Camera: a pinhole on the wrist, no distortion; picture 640 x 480 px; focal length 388.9 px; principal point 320.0 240.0 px. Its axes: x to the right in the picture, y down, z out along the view. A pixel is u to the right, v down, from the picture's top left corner.
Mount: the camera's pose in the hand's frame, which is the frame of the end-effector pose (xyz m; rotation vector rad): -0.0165 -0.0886 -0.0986 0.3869 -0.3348 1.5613
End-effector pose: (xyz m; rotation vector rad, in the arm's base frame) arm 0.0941 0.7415 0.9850 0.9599 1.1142 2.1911
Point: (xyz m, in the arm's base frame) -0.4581 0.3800 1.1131
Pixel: behind the camera
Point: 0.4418 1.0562 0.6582
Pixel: 182 335
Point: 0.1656 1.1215 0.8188
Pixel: 191 71
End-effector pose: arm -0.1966 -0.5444 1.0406 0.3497 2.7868 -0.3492
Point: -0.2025 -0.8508 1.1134
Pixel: 37 384
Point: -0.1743 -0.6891 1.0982
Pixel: 297 451
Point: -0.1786 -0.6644 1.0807
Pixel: 398 399
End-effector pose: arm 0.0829 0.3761 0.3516 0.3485 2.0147 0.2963
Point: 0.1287 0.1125 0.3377
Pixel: 148 447
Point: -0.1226 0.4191 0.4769
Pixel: behind the camera
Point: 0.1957 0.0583 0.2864
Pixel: 182 389
